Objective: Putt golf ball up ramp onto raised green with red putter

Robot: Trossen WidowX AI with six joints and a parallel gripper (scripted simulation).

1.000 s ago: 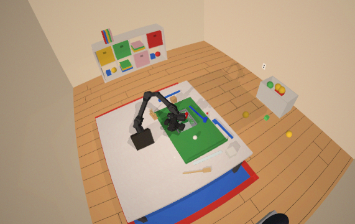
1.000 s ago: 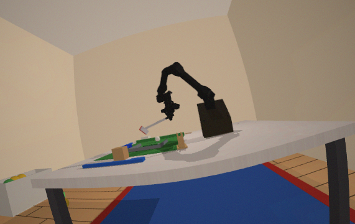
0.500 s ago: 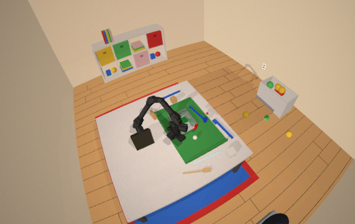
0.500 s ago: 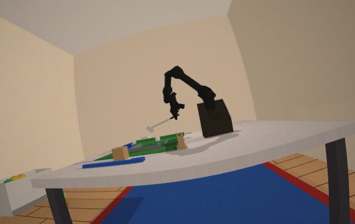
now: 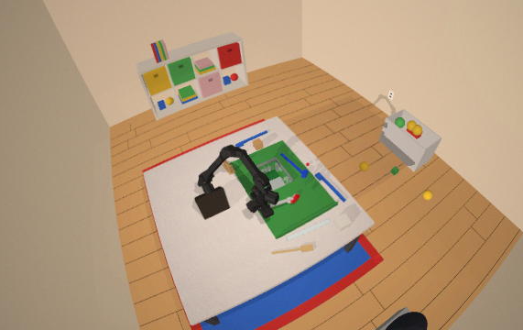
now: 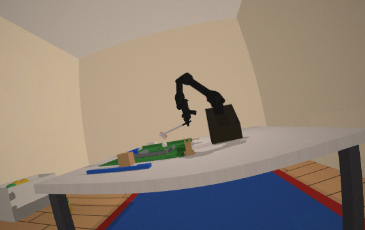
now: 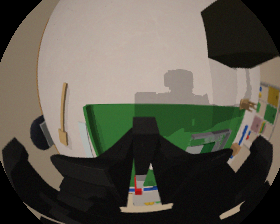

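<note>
Right now my gripper tip is 120 mm short of the red putter and 10 mm to the right of it. Also, from my gripper tip: white golf ball (210 mm ahead, 110 mm below, 60 mm to the left); white block (430 mm ahead, 260 mm to the right, 110 mm below); green mat (230 mm to the left, 230 mm ahead, 140 mm below).
</note>
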